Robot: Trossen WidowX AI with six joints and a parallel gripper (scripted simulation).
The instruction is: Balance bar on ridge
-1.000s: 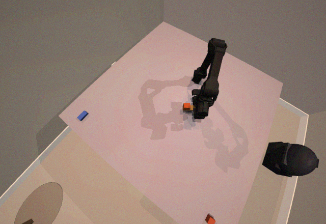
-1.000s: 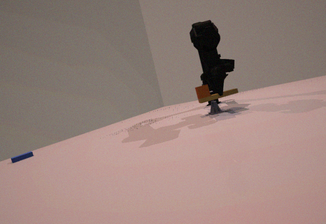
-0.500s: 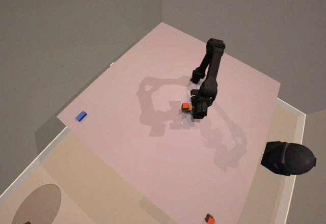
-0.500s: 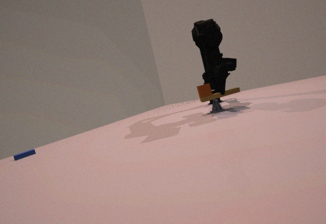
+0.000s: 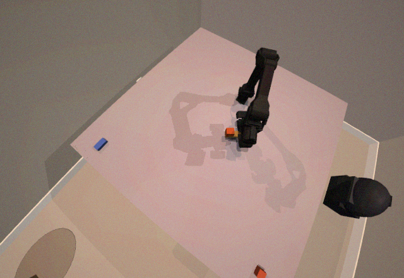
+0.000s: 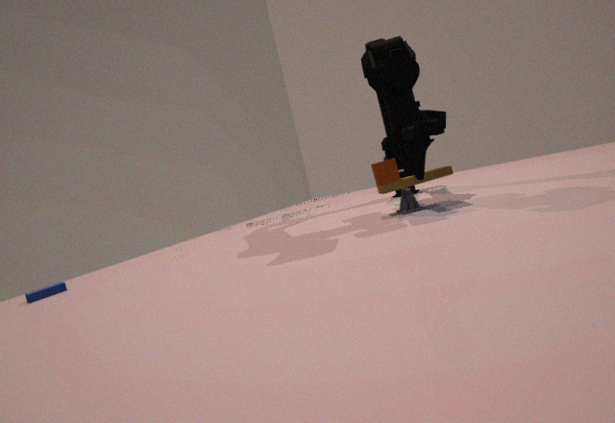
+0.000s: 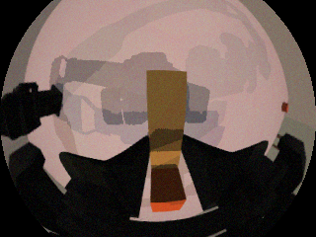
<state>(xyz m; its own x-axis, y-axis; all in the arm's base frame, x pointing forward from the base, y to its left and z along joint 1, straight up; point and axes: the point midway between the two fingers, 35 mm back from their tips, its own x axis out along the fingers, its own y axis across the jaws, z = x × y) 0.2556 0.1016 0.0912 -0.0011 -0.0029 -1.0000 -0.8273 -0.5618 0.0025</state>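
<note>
My gripper tip is now 30 mm to the left of the bar, 20 mm short of it and 10 mm below it. Round my gripper tip: red block: 480 mm ahead, 400 mm to the left, 40 mm below; then blue block: 600 mm to the right, 480 mm ahead, 50 mm below.
</note>
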